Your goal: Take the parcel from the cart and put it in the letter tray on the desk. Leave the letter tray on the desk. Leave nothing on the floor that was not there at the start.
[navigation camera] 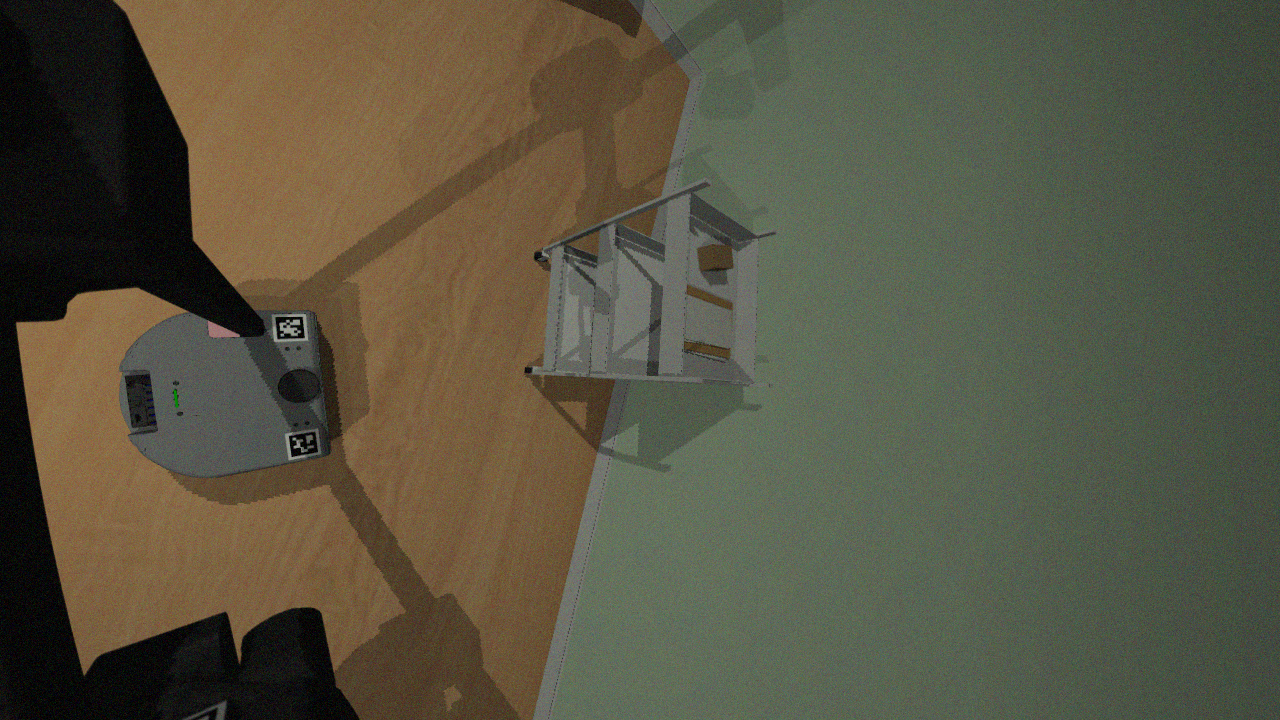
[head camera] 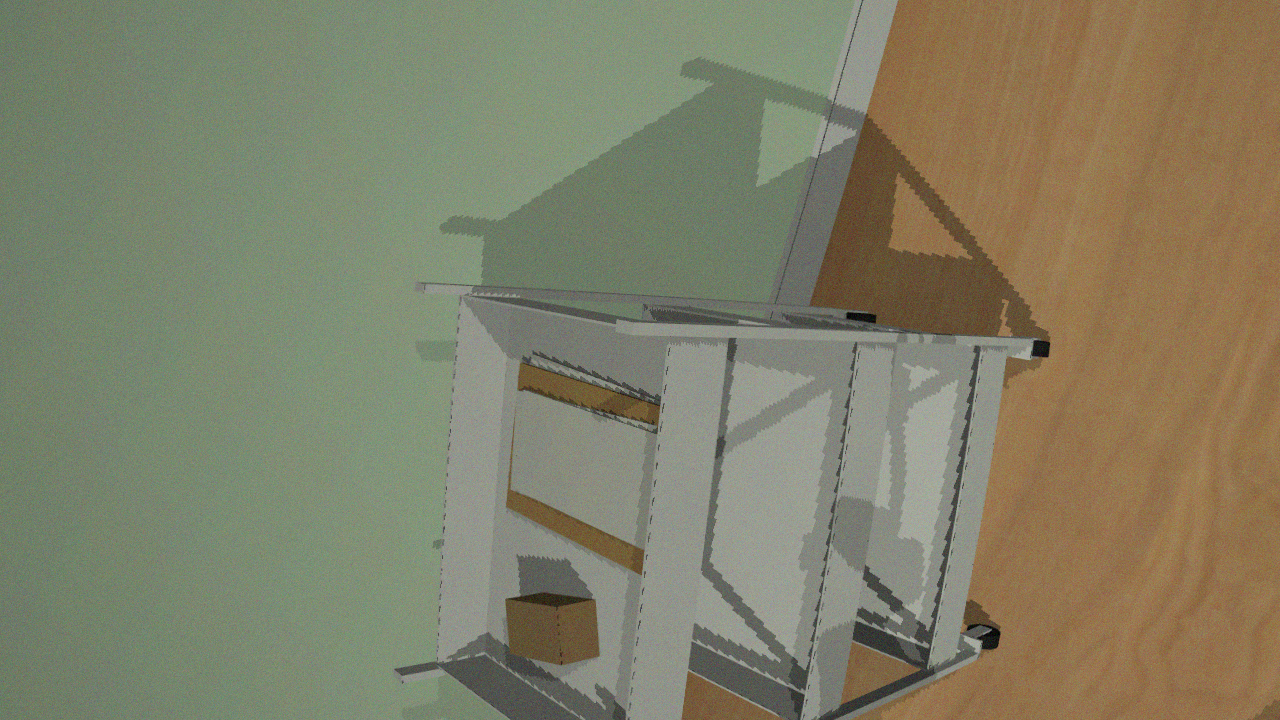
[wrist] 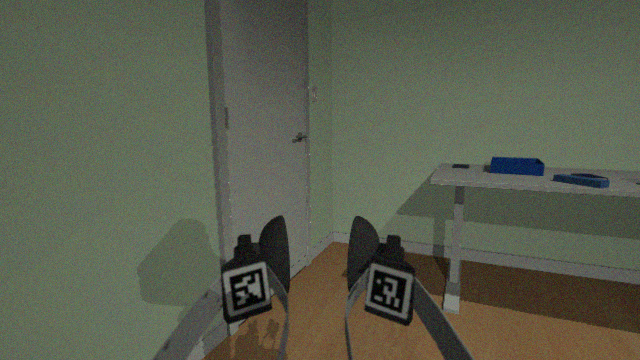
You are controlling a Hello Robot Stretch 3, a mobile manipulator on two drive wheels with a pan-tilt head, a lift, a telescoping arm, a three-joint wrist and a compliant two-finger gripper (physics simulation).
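Seen in the pictures: gripper, fingertip midpoint: (wrist: 319,241); robot's base at its link origin: (navigation camera: 297,383).
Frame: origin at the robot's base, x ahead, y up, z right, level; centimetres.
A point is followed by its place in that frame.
Observation:
The parcel, a small brown box (head camera: 553,628) @[x 82.5, y 71.3, z -24.8 cm] (navigation camera: 715,257) @[x 82.3, y 71.3, z -25.2 cm], sits on the top shelf of the white-grey cart (head camera: 693,501) @[x 66.1, y 68.1, z -10.8 cm] (navigation camera: 673,313) @[x 66.1, y 69.8, z -10.8 cm], near one end. My gripper (wrist: 319,241) @[x -2.0, y 91.3, z 42.1 cm] is open, with nothing between its fingertips; it points away from the cart, towards a door and the desk. The desk (wrist: 495,183) @[x -81.7, y 71.8, z 165.9 cm] stands at the right of the wrist view. On it are a blue open-topped box (wrist: 516,166) @[x -106.8, y 76.4, z 191.4 cm] and a lower blue tray-like thing (wrist: 580,180) @[x -116.3, y 74.2, z 159.0 cm]; I cannot tell for certain which is the letter tray.
Two brown strips (head camera: 588,394) @[x 81.4, y 67.3, z -1.7 cm] (navigation camera: 708,297) @[x 83.9, y 67.3, z -15.5 cm] flank a pale panel on the cart's top shelf. The cart stands by the green wall (head camera: 223,358) @[x 112.1, y 94.4, z 2.4 cm] (navigation camera: 939,402) @[x 107.3, y 114.9, z 13.5 cm]. A closed door (wrist: 265,125) @[x 28.9, y 99.3, z 191.7 cm] stands ahead of the gripper. A small dark flat thing (wrist: 460,166) @[x -88.2, y 73.1, z 219.1 cm] lies on the desk. My base (navigation camera: 223,394) @[x -12.1, y 16.0, z 0.1 cm] shows left.

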